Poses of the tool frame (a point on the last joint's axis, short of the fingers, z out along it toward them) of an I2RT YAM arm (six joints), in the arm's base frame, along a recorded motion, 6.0 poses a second.
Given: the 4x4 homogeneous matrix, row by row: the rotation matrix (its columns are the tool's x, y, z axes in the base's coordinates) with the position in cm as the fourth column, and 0 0 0 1 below. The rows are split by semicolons.
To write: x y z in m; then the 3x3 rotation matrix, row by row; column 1 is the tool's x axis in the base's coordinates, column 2 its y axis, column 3 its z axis. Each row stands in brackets. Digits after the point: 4 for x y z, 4 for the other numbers.
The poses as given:
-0.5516 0.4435 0.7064 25.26; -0.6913 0.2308 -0.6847 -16.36; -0.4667 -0.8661 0.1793 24.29; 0 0 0 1
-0.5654 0.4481 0.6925 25.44; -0.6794 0.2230 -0.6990 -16.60; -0.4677 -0.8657 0.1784 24.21; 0 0 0 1
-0.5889 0.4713 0.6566 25.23; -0.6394 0.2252 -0.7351 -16.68; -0.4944 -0.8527 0.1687 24.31; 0 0 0 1
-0.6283 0.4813 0.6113 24.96; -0.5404 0.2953 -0.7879 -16.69; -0.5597 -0.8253 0.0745 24.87; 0 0 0 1
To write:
[0.2526 -0.1636 0.2429], [[-0.5516 0.4435 0.7064], [-0.6913 0.2308 -0.6847], [-0.4667 -0.8661 0.1793]]
[0.2544 -0.1660 0.2421], [[-0.5654 0.4481 0.6925], [-0.6794 0.2230 -0.6990], [-0.4677 -0.8657 0.1784]]
[0.2523 -0.1668 0.2431], [[-0.5889 0.4713 0.6566], [-0.6394 0.2252 -0.7351], [-0.4944 -0.8527 0.1687]]
[0.2496 -0.1669 0.2487], [[-0.6283 0.4813 0.6113], [-0.5404 0.2953 -0.7879], [-0.5597 -0.8253 0.0745]]

